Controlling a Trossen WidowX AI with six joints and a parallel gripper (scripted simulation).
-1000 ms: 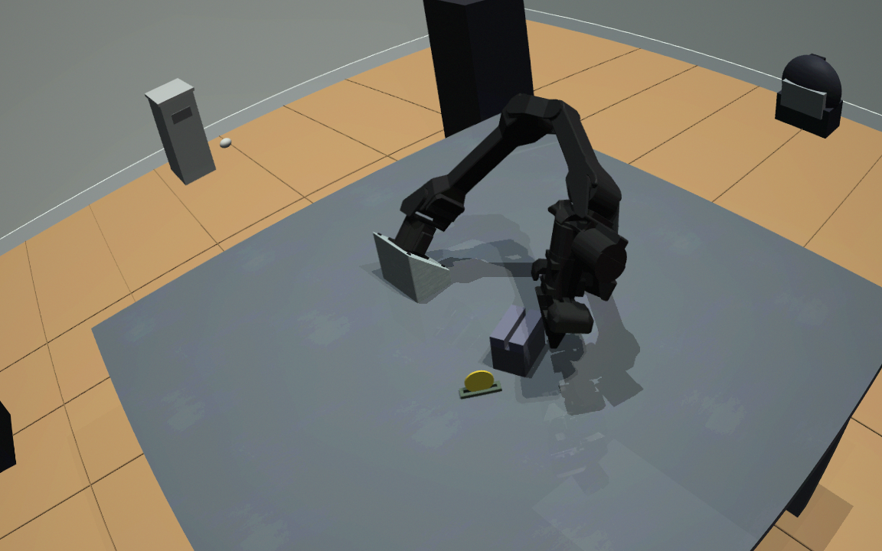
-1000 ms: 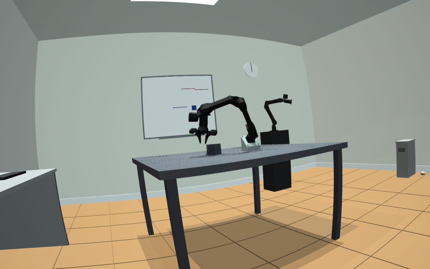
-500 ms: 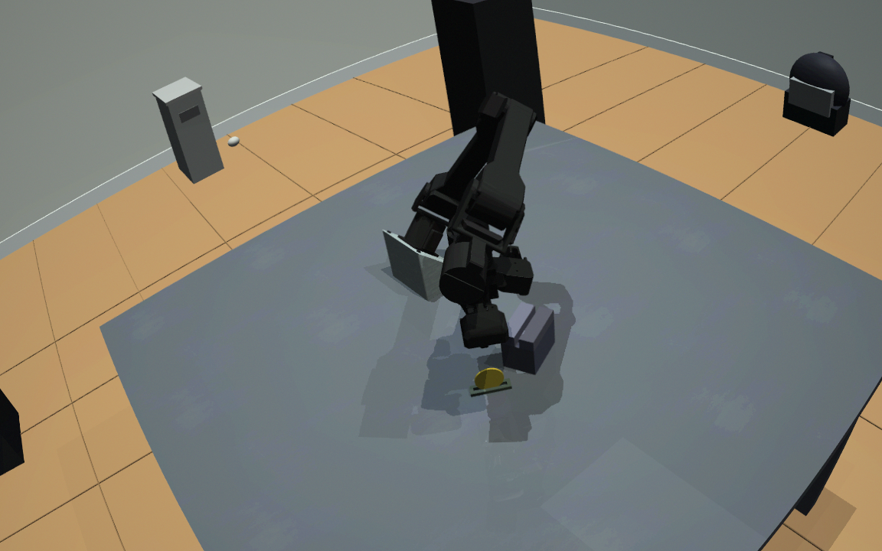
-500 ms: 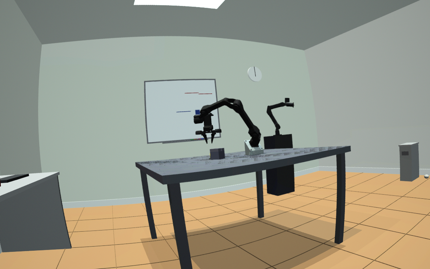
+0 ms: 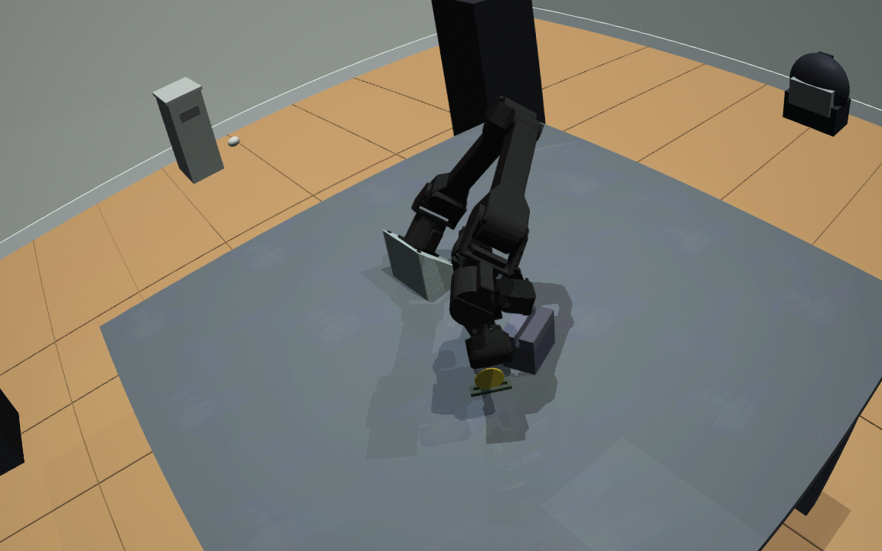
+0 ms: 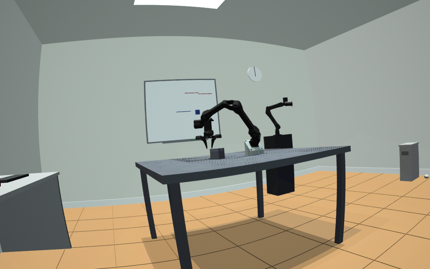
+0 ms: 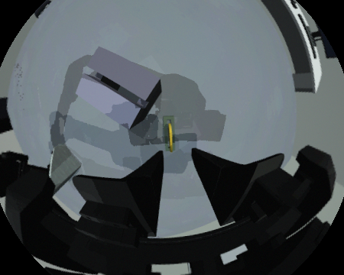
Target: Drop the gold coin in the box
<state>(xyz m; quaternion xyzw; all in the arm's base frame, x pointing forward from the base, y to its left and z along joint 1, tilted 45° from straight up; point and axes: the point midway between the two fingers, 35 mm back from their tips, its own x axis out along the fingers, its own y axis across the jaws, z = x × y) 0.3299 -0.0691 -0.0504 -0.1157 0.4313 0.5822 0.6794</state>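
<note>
Right now my gripper tip is 5 cm above the gold coin.
</note>
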